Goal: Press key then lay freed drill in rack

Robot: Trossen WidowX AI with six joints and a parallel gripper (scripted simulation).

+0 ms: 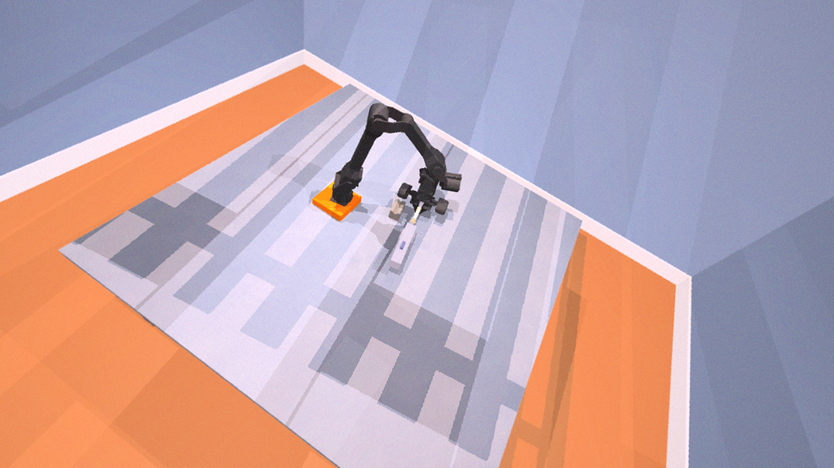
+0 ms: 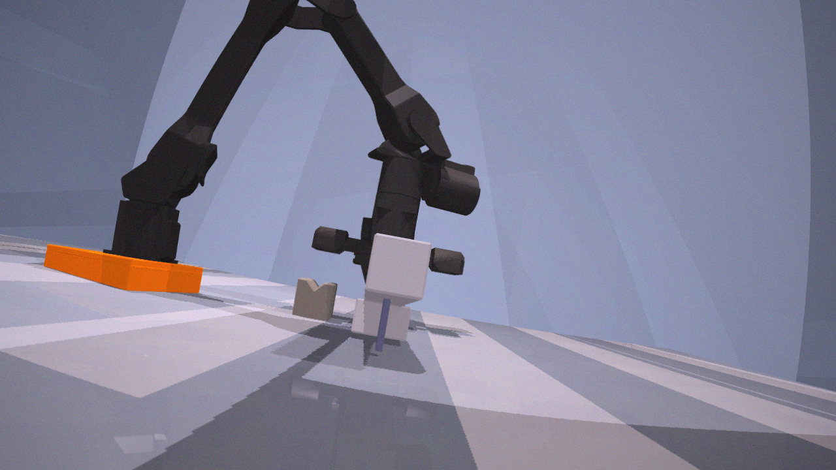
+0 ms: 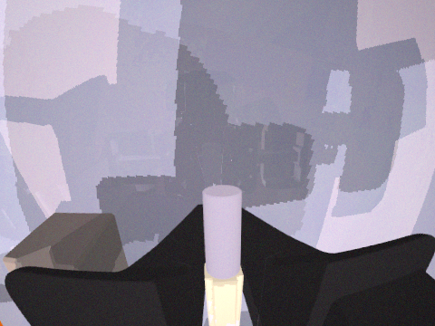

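Right now the drill is 4 cm to the right of my gripper tip and 4 cm above it. Round my gripper tip: v-notched rack 7 cm behind, 4 cm to the right, 1 cm above; then thin blue key 1 cm ahead, 23 cm to the right, 5 cm above; then housing 1 cm ahead, 20 cm to the right, 4 cm above.
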